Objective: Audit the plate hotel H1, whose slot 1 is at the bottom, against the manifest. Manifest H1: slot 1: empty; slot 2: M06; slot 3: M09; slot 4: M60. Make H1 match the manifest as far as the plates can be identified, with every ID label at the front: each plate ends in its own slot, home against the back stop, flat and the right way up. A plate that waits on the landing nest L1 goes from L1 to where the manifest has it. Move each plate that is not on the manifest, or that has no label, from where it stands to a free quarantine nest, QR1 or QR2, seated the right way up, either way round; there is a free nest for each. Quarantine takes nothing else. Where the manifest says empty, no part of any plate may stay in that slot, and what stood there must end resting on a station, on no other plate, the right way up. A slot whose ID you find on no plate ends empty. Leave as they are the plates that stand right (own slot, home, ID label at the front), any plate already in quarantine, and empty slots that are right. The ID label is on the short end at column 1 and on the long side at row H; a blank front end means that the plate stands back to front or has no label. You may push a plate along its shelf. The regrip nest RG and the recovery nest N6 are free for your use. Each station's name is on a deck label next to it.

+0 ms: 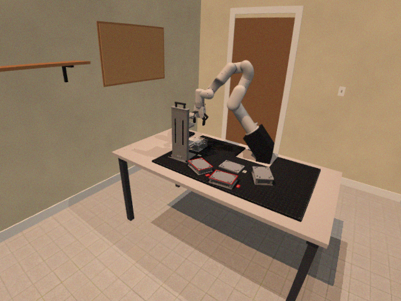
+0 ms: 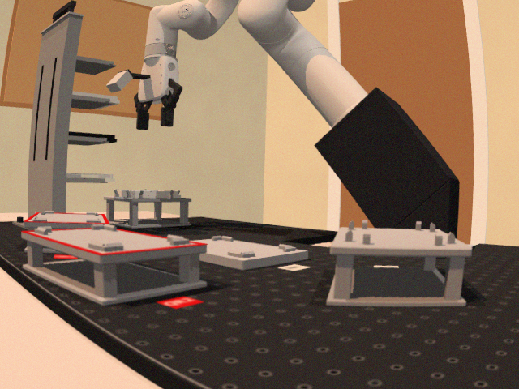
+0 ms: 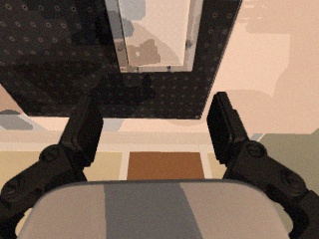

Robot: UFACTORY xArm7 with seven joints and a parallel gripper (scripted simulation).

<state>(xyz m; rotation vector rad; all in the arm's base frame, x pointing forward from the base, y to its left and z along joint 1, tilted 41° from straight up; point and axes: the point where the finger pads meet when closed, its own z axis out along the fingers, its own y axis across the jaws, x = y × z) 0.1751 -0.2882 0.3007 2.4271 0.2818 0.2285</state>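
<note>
The pale plate is 1 cm ahead of my hand and 15 cm below it. Also, from my hand: black plate 19 cm ahead, 3 cm to the left, 4 cm below; clear plate 19 cm ahead, 3 cm to the left, 12 cm below; RG label 9 cm behind, 1 cm to the right, 22 cm below.
</note>
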